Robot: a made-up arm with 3 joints. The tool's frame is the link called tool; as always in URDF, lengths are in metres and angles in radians. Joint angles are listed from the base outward. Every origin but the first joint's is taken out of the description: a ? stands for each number. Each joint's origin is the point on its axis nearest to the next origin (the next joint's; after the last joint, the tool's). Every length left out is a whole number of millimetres.
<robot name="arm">
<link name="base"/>
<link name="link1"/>
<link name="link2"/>
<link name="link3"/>
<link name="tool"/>
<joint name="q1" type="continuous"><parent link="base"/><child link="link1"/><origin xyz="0.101 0 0.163" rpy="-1.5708 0 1.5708"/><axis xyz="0 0 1"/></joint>
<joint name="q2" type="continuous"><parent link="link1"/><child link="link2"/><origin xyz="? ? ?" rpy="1.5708 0 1.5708"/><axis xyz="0 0 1"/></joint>
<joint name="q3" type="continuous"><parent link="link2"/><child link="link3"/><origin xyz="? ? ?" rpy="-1.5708 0 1.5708"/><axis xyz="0 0 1"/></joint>
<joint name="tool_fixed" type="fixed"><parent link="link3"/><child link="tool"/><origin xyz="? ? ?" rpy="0 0 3.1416"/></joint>
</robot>
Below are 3 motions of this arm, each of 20 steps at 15 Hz.
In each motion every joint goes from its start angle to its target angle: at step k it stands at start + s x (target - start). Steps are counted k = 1, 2, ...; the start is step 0. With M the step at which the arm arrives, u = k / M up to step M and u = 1 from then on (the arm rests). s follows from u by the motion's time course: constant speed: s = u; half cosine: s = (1 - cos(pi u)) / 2; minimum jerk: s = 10 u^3 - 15 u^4 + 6 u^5.
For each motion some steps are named. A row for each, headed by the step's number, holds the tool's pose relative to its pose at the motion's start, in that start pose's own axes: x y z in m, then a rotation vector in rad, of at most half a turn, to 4 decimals.
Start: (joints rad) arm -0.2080 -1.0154 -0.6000
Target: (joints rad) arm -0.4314 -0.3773 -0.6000
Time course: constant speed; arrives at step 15
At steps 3, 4, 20:
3: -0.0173 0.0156 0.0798 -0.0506 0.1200 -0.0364
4: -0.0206 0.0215 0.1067 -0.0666 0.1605 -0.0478
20: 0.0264 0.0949 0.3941 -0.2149 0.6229 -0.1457

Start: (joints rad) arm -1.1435 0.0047 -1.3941
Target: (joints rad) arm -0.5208 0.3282 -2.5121
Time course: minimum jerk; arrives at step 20
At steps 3, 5, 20:
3: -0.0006 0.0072 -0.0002 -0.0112 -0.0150 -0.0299
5: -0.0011 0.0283 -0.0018 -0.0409 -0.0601 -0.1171
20: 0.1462 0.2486 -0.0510 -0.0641 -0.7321 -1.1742

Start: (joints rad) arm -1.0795 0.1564 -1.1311
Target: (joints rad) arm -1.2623 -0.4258 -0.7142
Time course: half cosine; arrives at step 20
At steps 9, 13, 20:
9: 0.0238 -0.0064 -0.1173 0.2513 -0.0569 0.1775
13: 0.0438 0.0158 -0.2053 0.4269 -0.1250 0.2907
20: 0.0635 0.0551 -0.2809 0.5773 -0.2053 0.3790

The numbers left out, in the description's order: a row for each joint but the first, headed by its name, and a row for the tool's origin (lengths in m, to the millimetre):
q2: -0.024 -0.028 0
q3: 0.109 0.34 0
tool: 0.277 0.061 0

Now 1 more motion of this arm.
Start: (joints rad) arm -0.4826 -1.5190 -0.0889
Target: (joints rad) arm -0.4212 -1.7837 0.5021
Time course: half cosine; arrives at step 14
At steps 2, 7, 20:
2: 0.0037 -0.0097 -0.0081 0.0008 -0.0131 0.0323
7: 0.0554 -0.0929 -0.0778 -0.0074 -0.1327 0.3258
20: 0.1450 -0.1681 -0.1403 -0.0503 -0.2646 0.6489

